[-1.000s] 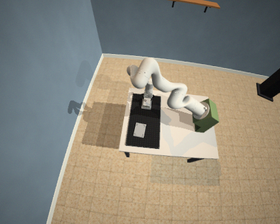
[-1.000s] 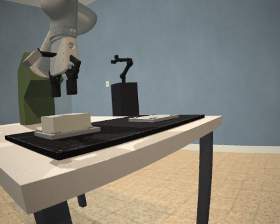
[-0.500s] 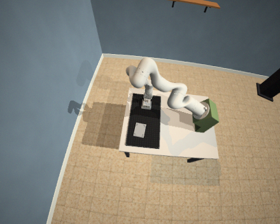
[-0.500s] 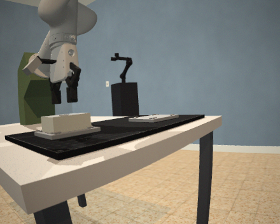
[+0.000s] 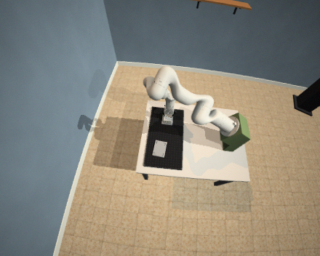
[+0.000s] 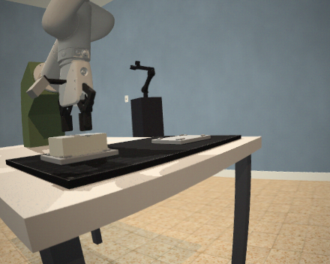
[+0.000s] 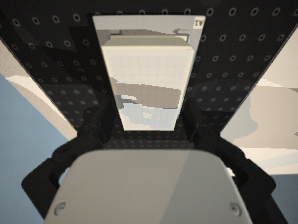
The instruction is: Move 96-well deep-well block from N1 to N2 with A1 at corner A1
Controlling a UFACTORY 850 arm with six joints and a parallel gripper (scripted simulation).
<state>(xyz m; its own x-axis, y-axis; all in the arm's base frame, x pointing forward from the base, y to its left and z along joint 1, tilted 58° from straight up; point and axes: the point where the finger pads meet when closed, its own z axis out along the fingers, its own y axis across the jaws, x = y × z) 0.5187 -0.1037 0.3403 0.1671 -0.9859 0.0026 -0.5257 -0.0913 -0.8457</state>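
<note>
Right now my hand is 40 mm above the cream deep-well block. From my hand the other things lie so: plate nest N1 (70 mm below); plate nest N2 (70 mm behind, 360 mm to the left, 70 mm below).
</note>
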